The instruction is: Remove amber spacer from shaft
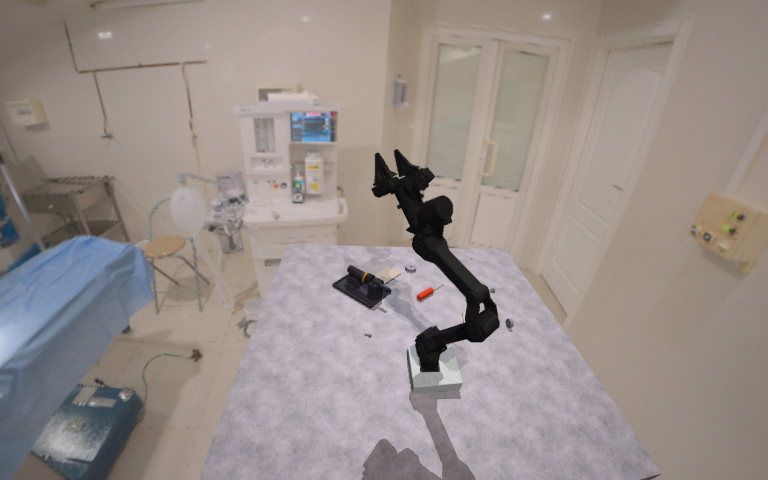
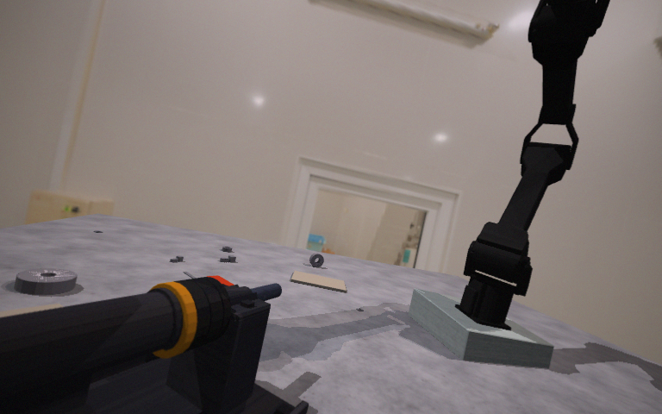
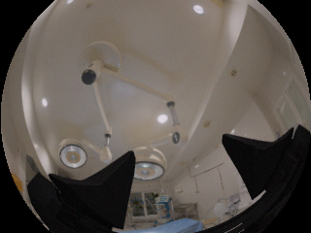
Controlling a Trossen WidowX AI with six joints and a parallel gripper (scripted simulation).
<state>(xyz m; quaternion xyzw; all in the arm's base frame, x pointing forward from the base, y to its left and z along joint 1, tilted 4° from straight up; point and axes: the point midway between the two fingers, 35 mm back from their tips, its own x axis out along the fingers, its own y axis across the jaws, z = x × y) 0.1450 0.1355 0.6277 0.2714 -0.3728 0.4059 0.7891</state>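
Right now my gripper tip is 280 mm short of the shaft, 10 mm to the right of it and 620 mm above it. The rest, counted from my gripper tip: red-handled tool (320 mm ahead, 260 mm to the right, 690 mm below); then amber spacer (300 mm ahead, 40 mm to the left, 620 mm below); then grey ring (500 mm ahead, 180 mm to the right, 690 mm below).
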